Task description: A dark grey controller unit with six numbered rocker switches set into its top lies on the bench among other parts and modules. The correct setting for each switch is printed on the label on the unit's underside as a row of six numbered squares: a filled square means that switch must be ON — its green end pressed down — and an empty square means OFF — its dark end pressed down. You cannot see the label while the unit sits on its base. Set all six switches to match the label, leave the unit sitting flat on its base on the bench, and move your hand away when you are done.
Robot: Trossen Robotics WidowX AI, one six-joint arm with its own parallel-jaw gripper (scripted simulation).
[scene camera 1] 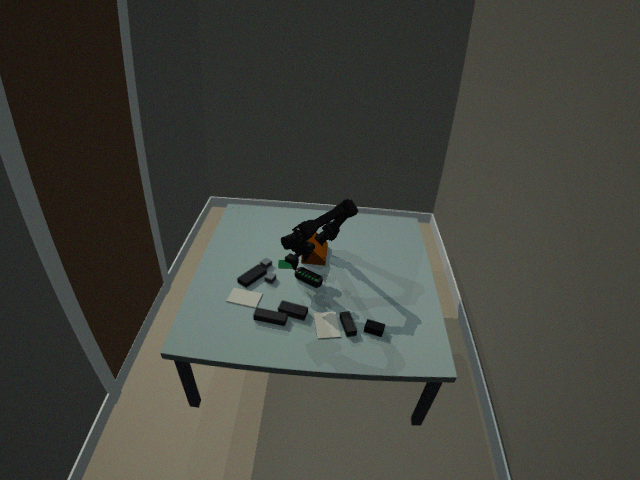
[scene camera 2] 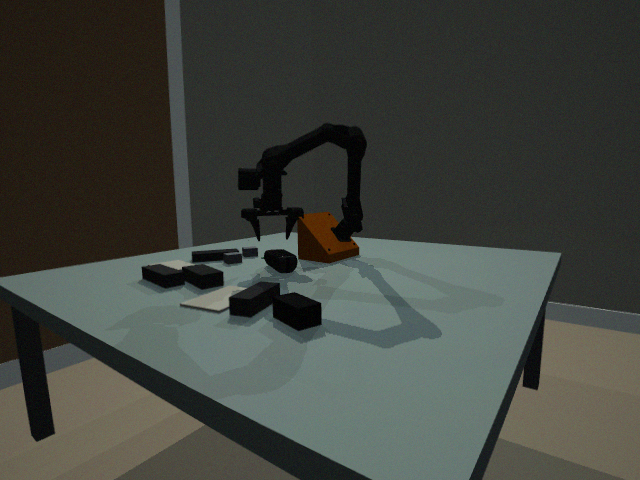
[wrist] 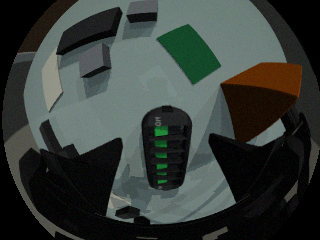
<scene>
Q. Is my gripper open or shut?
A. Open.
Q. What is my gripper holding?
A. Nothing.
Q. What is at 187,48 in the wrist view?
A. A green card.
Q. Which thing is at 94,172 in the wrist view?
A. My gripper.
</scene>
